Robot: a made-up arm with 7 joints.
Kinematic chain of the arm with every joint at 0, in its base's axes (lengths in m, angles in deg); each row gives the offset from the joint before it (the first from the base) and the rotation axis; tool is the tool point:
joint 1: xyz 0 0 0.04 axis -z
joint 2: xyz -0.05 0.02 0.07 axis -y
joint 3: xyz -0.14 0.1 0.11 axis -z
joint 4: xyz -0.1 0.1 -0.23 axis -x
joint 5: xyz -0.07 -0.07 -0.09 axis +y
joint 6: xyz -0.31 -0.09 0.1 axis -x
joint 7: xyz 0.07 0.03 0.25 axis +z
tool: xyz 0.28 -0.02 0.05
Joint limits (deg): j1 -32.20..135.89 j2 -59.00..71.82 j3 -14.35..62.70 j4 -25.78..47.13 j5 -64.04..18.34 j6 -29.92..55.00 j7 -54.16..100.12
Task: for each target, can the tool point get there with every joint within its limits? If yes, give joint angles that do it. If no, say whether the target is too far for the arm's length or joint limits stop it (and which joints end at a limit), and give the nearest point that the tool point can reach.
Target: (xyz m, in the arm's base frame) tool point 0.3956 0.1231 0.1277
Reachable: yes | joints 83.24 -20.09 49.52 0.84 6.61 38.72 36.42
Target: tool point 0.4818 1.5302 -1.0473
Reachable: no: too far | nearest point 0.2470 0.7845 -0.4602 | short by 0.978 m
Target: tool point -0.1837 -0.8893 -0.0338
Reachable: no: joint limits stop it (at a limit: joint 1, joint 3, joint 5, joint 7) | nearest point -0.2626 -0.5987 -0.0119 | short by 0.302 m
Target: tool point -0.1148 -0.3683 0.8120
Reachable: no: joint limits stop it (at a limit: joint 1, joint 2, joint 3, joint 5, joint 7) | nearest point -0.1393 -0.3128 0.7303 | short by 0.102 m
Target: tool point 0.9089 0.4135 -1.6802
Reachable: no: too far | nearest point 0.4636 0.2109 -0.7255 | short by 1.073 m
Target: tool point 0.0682 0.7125 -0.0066
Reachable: yes | joints 67.61 21.42 46.46 10.80 -46.93 -4.00 -31.03
